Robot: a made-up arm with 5 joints.
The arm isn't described. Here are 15 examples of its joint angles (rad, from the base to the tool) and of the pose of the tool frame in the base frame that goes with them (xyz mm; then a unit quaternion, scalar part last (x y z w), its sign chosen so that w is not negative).
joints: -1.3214 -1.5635 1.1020 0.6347 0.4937
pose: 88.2 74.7 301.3 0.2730 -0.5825 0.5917 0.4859
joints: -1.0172 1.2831 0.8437 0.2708 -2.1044
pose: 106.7 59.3 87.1 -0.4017 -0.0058 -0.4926 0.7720
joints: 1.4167 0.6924 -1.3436 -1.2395 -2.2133
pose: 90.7 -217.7 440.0 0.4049 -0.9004 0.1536 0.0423
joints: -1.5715 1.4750 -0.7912 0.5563 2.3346
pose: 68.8 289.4 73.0 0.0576 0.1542 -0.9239 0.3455
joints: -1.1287 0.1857 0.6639 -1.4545 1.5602
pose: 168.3 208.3 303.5 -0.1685 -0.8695 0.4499 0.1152
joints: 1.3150 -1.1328 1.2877 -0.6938 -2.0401
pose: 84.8 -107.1 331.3 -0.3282 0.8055 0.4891 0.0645
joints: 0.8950 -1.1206 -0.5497 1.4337 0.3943
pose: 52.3 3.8 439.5 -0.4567 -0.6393 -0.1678 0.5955
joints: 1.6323 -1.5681 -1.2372 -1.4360 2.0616
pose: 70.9 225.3 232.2 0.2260 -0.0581 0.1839 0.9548
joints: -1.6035 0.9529 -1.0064 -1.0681 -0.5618
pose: 58.8 311.6 344.4 0.8719 -0.4361 0.1061 0.1958
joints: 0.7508 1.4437 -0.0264 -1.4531 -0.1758
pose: 253.6 -186.1 100.2 -0.1872 -0.6949 -0.3253 0.6134
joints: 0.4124 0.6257 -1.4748 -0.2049 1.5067
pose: 291.7 -106.6 457.6 -0.7780 -0.5739 0.1276 0.2214
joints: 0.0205 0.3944 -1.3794 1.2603 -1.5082
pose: 311.2 -11.1 411.4 0.4193 -0.4339 -0.5657 0.5620
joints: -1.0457 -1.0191 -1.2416 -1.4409 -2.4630
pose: -23.1 -160.5 370.8 -0.4737 -0.0999 -0.5854 0.6503
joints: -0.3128 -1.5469 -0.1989 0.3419 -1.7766
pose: -29.0 -36.1 437.8 0.8737 -0.4793 -0.0572 0.0606
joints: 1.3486 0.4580 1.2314 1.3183 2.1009
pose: 69.4 -55.7 206.3 0.6527 -0.0851 0.2594 0.7067
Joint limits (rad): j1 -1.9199..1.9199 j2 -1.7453..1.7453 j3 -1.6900..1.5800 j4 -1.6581..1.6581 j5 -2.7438..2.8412
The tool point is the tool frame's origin. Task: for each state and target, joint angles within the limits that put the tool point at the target. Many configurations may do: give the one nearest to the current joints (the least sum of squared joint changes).
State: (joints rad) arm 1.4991 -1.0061 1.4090 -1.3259 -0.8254
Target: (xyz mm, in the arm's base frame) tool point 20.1 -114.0 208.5
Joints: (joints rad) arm 1.8814 -0.3308 1.5800 -0.5093 -0.8254
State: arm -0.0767 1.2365 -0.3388 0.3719 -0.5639
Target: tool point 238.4 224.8 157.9
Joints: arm -0.9293 0.8701 -0.2210 0.5033 -0.5639
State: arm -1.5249 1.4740 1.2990 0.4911 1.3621
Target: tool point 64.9 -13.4 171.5
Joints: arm -1.2523 1.7453 1.3760 0.1405 1.3621
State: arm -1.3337 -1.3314 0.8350 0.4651 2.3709
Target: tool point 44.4 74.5 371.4
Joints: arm -1.8937 -1.3542 0.7128 0.4126 2.3709
